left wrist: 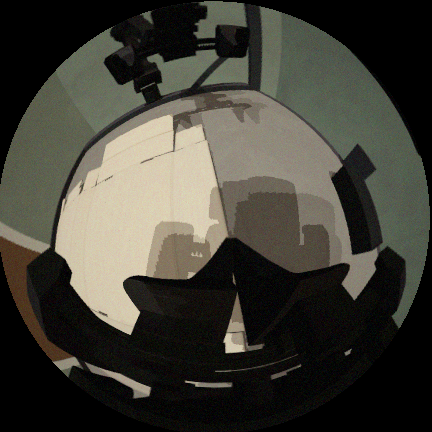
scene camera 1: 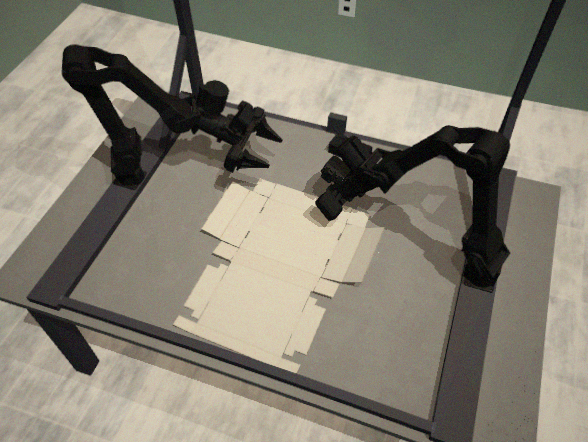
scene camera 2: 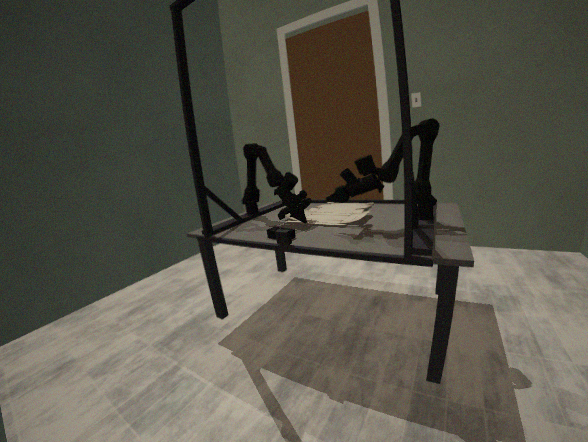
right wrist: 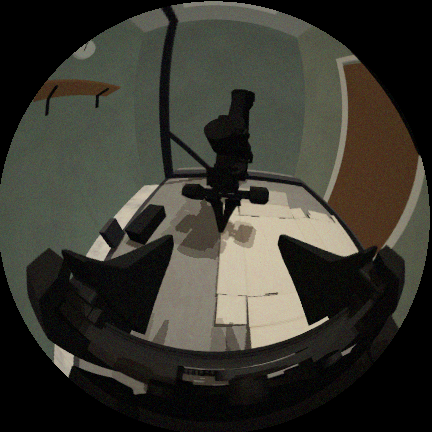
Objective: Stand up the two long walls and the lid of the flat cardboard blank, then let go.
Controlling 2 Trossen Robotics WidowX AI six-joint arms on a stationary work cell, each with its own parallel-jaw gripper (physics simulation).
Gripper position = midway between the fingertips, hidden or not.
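A black block [left wrist: 363,226] rests on the table, and the right wrist view shows the block [right wrist: 143,225] too. A black frame with upright posts [scene camera 1: 182,47] is part of the scene as well. The left gripper [scene camera 1: 323,198] also appears in both wrist views, as the left gripper [left wrist: 229,242] and [right wrist: 220,231]. Open and holding nothing, the right gripper [scene camera 1: 275,153] can likewise be seen in both of those views, the right gripper [left wrist: 183,50] and [right wrist: 227,240].
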